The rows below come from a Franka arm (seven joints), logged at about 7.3 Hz.
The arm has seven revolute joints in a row. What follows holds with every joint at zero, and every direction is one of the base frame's.
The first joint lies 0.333 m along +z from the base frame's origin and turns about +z.
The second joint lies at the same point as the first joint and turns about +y.
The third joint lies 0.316 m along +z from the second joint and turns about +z.
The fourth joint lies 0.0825 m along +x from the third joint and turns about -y.
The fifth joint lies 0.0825 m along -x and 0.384 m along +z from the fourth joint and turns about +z.
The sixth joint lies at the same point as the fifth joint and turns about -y.
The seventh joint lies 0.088 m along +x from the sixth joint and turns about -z.
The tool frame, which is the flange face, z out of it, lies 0.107 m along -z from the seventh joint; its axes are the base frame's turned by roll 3.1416, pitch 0 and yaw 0 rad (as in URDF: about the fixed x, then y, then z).
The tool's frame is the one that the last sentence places.
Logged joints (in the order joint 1, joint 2, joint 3, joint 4, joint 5, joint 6, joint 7), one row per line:
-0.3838, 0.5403, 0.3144, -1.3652, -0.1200, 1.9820, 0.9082
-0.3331, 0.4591, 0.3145, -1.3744, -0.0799, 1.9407, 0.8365
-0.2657, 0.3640, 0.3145, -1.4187, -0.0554, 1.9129, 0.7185
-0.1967, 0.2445, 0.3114, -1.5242, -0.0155, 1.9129, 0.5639
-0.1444, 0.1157, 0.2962, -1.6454, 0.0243, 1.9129, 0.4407
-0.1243, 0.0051, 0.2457, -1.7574, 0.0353, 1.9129, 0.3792
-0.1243, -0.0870, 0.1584, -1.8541, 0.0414, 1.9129, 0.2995
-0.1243, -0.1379, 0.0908, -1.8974, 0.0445, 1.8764, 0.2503
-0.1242, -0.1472, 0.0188, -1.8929, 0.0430, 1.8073, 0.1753
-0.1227, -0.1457, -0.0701, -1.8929, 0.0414, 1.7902, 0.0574
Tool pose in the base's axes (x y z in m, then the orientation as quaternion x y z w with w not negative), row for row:
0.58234, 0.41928, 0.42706, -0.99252, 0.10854, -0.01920, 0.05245
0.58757, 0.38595, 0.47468, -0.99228, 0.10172, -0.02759, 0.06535
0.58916, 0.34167, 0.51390, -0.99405, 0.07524, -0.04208, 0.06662
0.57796, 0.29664, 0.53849, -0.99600, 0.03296, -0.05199, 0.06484
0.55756, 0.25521, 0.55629, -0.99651, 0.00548, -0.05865, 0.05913
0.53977, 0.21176, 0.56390, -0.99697, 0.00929, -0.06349, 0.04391
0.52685, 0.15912, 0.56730, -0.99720, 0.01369, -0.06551, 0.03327
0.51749, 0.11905, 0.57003, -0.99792, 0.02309, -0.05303, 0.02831
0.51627, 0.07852, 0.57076, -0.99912, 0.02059, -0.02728, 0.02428
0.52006, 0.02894, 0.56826, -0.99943, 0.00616, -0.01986, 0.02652
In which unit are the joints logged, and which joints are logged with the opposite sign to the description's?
The joints are logged in radians. Opposite sign: joint 1.
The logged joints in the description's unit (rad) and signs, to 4 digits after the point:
0.3838, 0.5403, 0.3144, -1.3652, -0.1200, 1.9820, 0.9082
0.3331, 0.4591, 0.3145, -1.3744, -0.0799, 1.9407, 0.8365
0.2657, 0.3640, 0.3145, -1.4187, -0.0554, 1.9129, 0.7185
0.1967, 0.2445, 0.3114, -1.5242, -0.0155, 1.9129, 0.5639
0.1444, 0.1157, 0.2962, -1.6454, 0.0243, 1.9129, 0.4407
0.1243, 0.0051, 0.2457, -1.7574, 0.0353, 1.9129, 0.3792
0.1243, -0.0870, 0.1584, -1.8541, 0.0414, 1.9129, 0.2995
0.1243, -0.1379, 0.0908, -1.8974, 0.0445, 1.8764, 0.2503
0.1242, -0.1472, 0.0188, -1.8929, 0.0430, 1.8073, 0.1753
0.1227, -0.1457, -0.0701, -1.8929, 0.0414, 1.7902, 0.0574

